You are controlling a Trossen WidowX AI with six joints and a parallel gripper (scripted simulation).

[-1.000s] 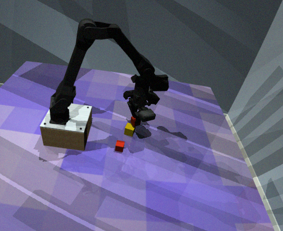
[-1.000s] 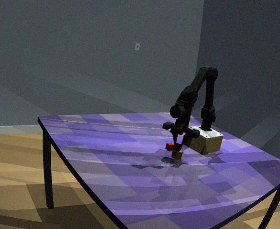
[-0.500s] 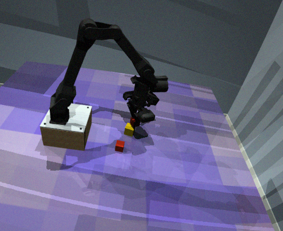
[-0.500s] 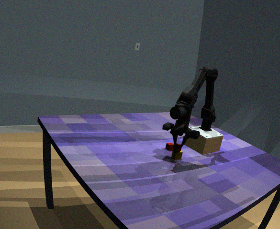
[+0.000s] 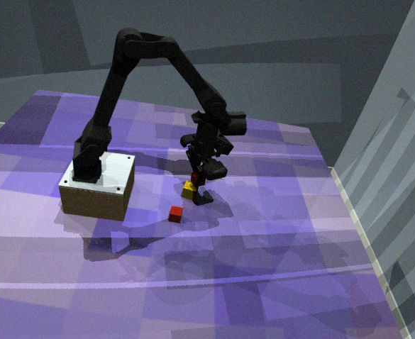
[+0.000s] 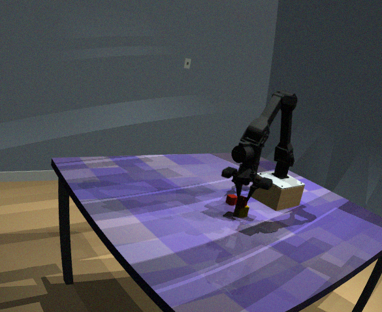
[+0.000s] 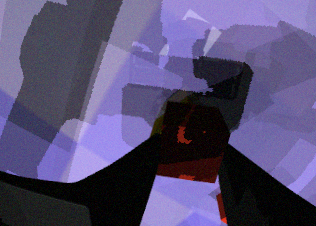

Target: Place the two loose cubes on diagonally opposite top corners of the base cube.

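My gripper tip is now 2 cm past the yellow cube, 1 cm to the left of it and 5 cm above it.
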